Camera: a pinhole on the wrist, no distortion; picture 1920 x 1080 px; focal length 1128.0 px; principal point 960.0 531.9 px. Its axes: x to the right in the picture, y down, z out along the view. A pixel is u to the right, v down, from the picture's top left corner.
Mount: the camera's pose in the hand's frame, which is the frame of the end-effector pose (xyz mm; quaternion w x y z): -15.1 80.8 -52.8 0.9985 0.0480 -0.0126 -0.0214
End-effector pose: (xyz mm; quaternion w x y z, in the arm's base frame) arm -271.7 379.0 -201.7 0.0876 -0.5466 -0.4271 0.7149
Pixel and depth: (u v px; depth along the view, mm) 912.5 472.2 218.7
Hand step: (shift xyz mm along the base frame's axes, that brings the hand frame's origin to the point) -111.4 -132.7 -6.6
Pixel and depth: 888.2 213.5 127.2
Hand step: -37.8 -73.4 -1.0
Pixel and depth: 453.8 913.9 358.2
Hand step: -137.5 -375.3 16.0
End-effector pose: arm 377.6 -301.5 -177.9 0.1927 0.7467 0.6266 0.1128
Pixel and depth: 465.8 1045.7 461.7
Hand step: 358.6 -314.0 -254.6
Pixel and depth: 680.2 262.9 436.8
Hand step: 71.7 -182.3 -347.9
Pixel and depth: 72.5 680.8 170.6
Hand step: 101.4 -179.7 -53.5
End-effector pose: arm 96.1 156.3 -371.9 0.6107 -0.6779 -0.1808 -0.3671
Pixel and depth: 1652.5 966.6 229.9
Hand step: 231.6 128.8 -6.4
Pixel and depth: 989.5 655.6 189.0
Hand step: 86.1 119.2 -66.1
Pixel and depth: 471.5 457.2 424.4
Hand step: -26.0 387.4 -160.5
